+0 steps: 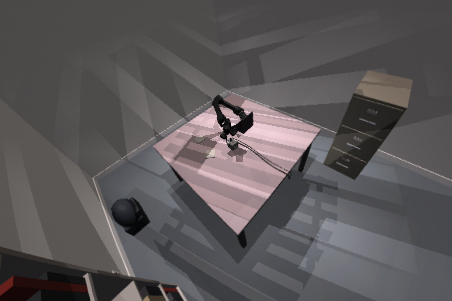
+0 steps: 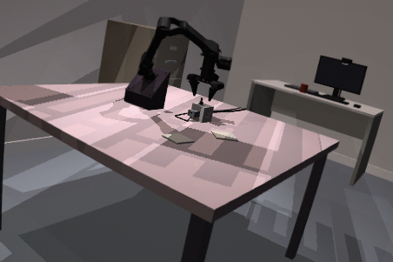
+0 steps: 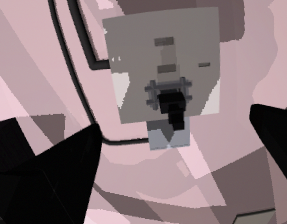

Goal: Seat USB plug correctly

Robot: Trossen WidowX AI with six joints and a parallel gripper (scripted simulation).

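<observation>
The dark USB plug is 2 cm below my gripper tip.
</observation>
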